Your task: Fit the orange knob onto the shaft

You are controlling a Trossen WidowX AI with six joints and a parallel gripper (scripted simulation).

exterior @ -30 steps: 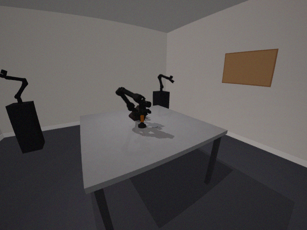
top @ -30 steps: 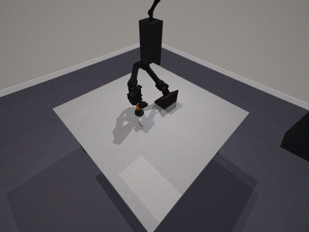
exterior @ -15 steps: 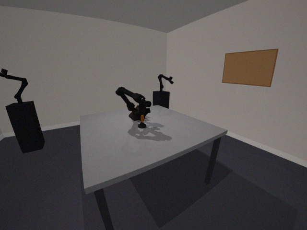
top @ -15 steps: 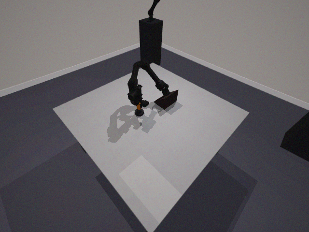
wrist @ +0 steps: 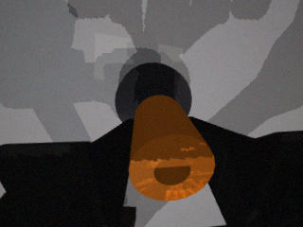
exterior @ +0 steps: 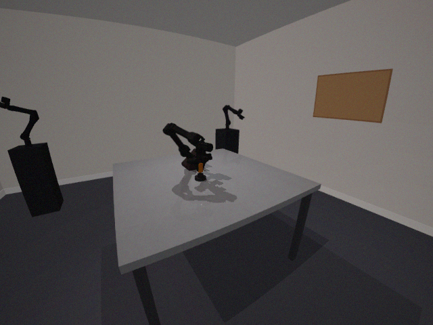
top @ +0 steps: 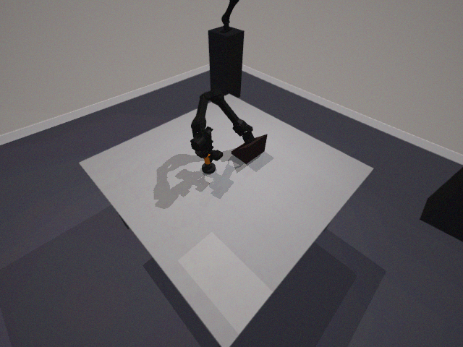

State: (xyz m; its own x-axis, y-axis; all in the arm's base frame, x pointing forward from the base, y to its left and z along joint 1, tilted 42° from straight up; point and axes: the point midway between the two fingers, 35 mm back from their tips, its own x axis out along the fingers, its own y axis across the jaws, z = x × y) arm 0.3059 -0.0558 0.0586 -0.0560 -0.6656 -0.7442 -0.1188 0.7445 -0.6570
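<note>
Now: the orange knob 2 cm above my gripper tip. The rest, counted from my gripper tip: dark round pedestal (4 cm below).
</note>
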